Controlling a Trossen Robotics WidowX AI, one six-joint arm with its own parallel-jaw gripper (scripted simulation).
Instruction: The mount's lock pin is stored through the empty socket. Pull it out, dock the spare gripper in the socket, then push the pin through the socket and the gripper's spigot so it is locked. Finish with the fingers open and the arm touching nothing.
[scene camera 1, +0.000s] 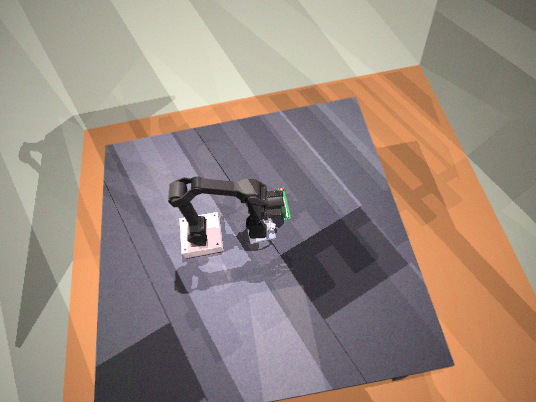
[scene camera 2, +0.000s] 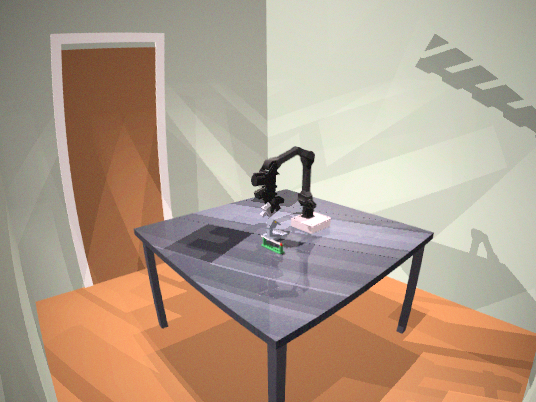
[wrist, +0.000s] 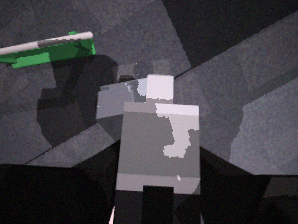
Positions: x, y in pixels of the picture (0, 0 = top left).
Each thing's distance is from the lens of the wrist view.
my gripper (wrist: 155, 142): 12 cm
spare gripper (wrist: 158, 168): 8 cm
